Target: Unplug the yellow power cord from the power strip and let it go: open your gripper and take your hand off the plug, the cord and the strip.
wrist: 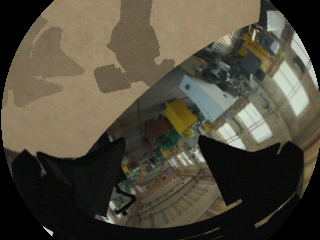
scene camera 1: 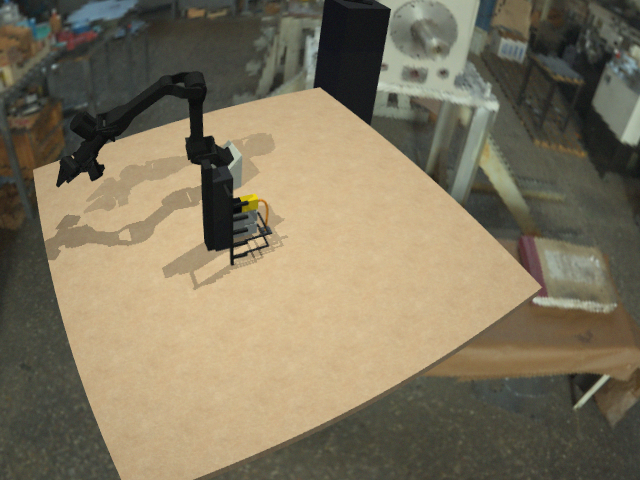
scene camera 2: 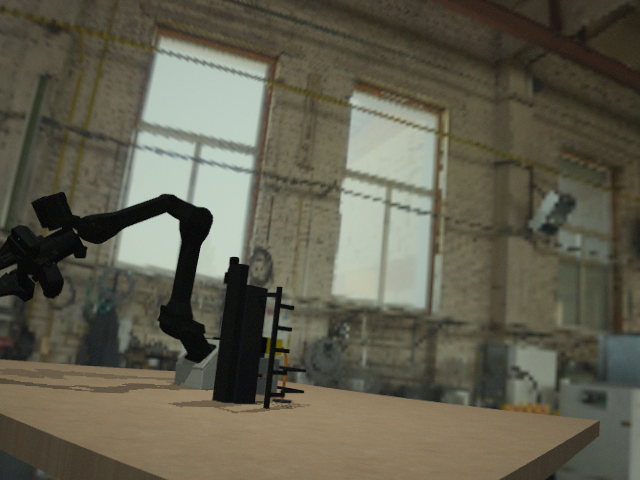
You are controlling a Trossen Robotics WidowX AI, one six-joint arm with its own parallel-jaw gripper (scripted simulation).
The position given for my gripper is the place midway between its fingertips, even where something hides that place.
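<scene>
Nothing is held by my gripper (scene camera 1: 62, 184) (wrist: 163, 140), which is open.
</scene>
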